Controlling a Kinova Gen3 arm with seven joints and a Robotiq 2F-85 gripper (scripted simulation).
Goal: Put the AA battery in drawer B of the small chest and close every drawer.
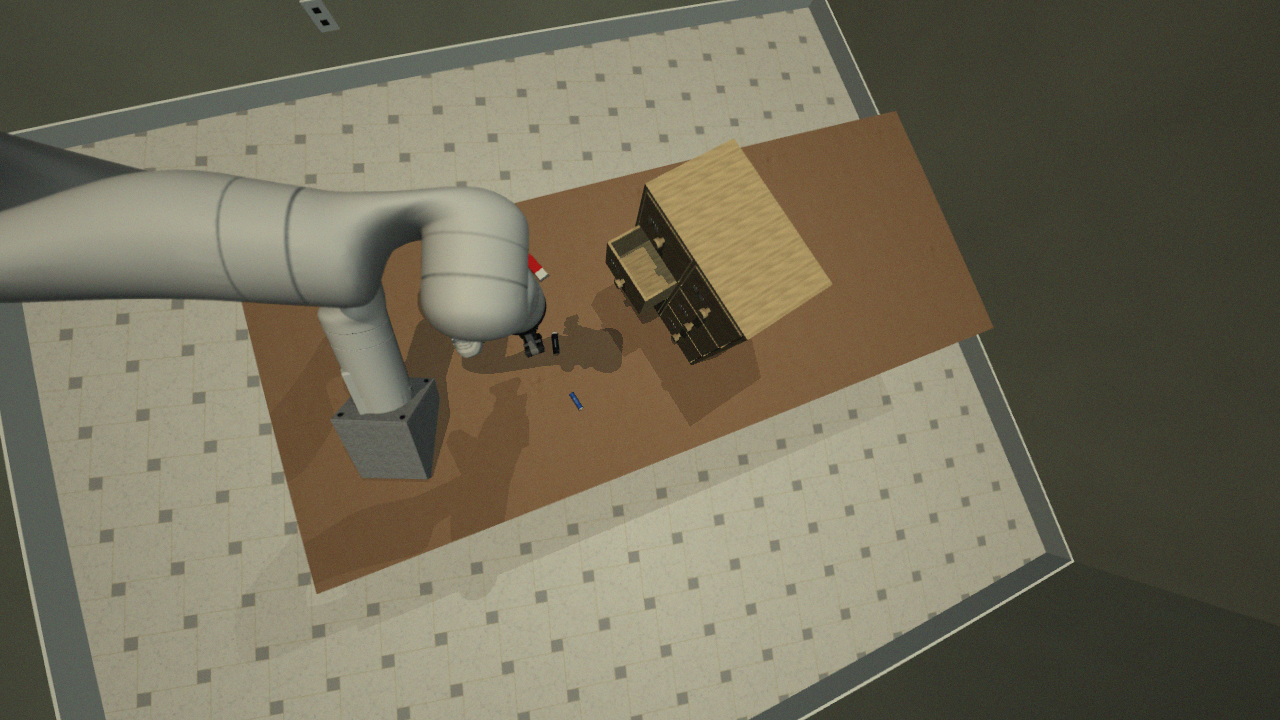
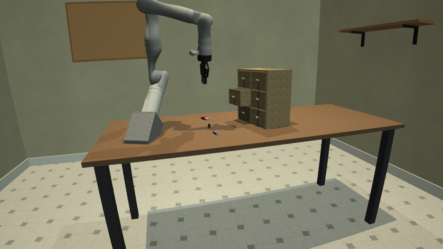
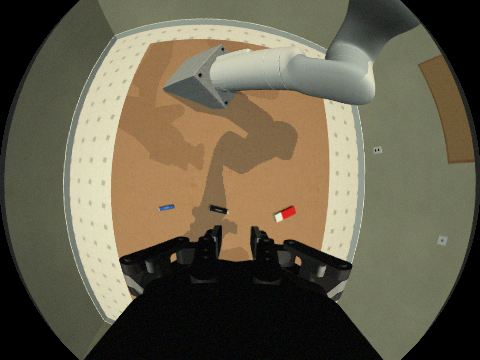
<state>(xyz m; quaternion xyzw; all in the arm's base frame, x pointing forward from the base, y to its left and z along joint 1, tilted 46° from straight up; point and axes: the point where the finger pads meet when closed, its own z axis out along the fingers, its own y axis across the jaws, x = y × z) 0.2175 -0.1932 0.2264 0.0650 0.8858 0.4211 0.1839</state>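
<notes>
My gripper is now 2 cm short of the black battery and 26 cm above it. Also, from my hand: white eraser: 4 cm ahead, 18 cm to the left, 27 cm below; drawer: 27 cm ahead, 5 cm to the left, 14 cm below; blue AA battery: 1 cm ahead, 14 cm to the right, 27 cm below.
</notes>
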